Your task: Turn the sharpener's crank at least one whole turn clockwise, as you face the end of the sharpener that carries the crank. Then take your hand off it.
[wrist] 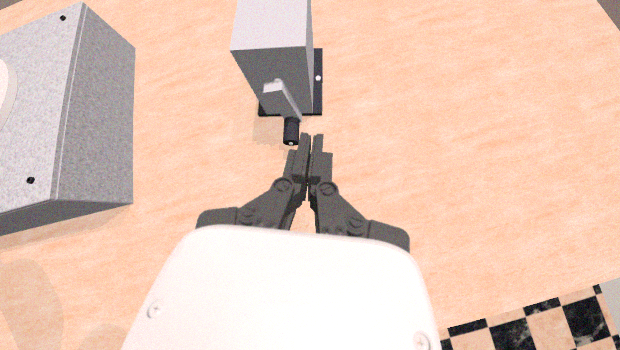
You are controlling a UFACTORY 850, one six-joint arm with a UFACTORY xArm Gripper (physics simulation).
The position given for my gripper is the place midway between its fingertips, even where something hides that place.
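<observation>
Crank point(277, 93) in sight. My gripper point(312, 148) too.
</observation>
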